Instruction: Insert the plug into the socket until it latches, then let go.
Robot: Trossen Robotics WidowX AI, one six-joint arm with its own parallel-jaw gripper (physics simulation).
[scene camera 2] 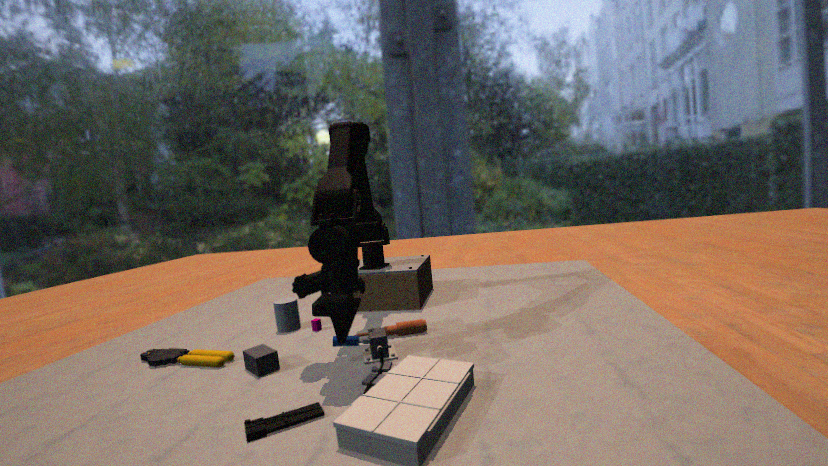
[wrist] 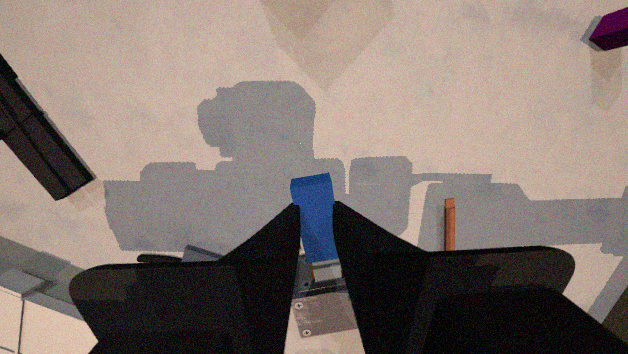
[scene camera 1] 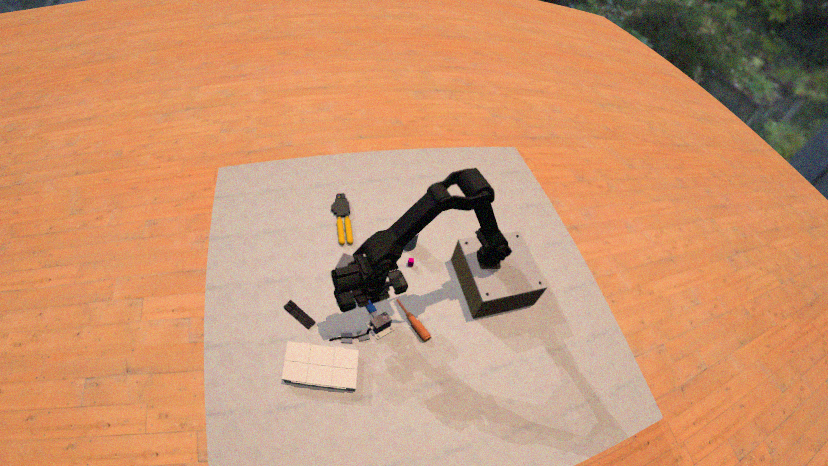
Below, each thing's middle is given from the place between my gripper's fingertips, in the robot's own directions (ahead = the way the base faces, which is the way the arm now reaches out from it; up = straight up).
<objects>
Right now my hand is 3 cm past the socket point(scene camera 2: 378, 339), 5 cm to the right of it and 2 cm above it. Also, from my hand: blue plug point(wrist: 314, 194) 1 cm behind, 1 cm to the left; then black bar point(scene camera 2: 258, 428) 19 cm ahead, 3 cm to the left, 3 cm below; then dark cube point(scene camera 2: 260, 360) 6 cm ahead, 14 cm to the right, 2 cm below.
</objects>
